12 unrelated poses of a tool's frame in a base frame.
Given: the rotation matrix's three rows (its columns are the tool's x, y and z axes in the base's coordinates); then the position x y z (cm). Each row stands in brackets.
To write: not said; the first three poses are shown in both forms.
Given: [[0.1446 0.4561 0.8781], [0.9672 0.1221 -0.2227], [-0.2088 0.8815 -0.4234]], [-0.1 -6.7 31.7]
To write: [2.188 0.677 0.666 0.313 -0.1 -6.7 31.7]
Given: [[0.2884 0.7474 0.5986], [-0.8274 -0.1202 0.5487], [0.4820 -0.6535 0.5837]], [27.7 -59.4 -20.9]
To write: [1.695 -0.606 0.059 -0.793 27.7 -59.4 -20.9]
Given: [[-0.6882 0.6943 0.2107], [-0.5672 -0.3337 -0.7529], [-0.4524 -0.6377 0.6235]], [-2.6 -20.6 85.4]
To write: [2.345 0.081 0.464 -0.882 -2.6 -20.6 85.4]
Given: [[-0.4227 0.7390 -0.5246], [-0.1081 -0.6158 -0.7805], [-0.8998 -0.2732 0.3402]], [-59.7 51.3 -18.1]
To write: [2.585 0.480 0.355 -0.802 -59.7 51.3 -18.1]
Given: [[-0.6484 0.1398 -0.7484], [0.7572 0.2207 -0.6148], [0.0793 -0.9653 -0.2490]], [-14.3 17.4 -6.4]
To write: [2.565 -0.321 -0.759 0.566 -14.3 17.4 -6.4]
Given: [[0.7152 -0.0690 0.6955], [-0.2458 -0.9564 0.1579], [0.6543 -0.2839 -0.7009]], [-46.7 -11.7 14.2]
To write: [2.900 -0.925 0.086 -0.370 -46.7 -11.7 14.2]
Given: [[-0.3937 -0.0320 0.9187], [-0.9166 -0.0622 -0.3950], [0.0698 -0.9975 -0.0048]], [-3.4 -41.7 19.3]
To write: [2.390 -0.441 0.621 -0.648 -3.4 -41.7 19.3]
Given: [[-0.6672 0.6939 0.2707], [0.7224 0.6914 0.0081], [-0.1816 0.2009 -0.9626]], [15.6 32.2 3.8]
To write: [2.893 0.392 0.918 0.058 15.6 32.2 3.8]
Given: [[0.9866 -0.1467 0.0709], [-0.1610 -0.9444 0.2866], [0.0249 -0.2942 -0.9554]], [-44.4 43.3 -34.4]
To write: [2.846 -0.997 0.079 -0.025 -44.4 43.3 -34.4]
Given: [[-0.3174 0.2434 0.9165], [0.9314 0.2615 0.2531], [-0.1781 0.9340 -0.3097]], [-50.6 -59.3 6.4]
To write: [2.322 0.466 0.749 0.471 -50.6 -59.3 6.4]
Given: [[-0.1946 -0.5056 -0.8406], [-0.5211 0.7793 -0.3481], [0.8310 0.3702 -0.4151]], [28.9 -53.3 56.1]
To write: [1.999 0.395 -0.919 -0.009 28.9 -53.3 56.1]
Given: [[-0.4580 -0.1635 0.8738], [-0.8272 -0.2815 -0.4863], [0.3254 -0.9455 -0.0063]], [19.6 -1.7 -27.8]
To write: [2.632 -0.471 0.562 -0.680 19.6 -1.7 -27.8]
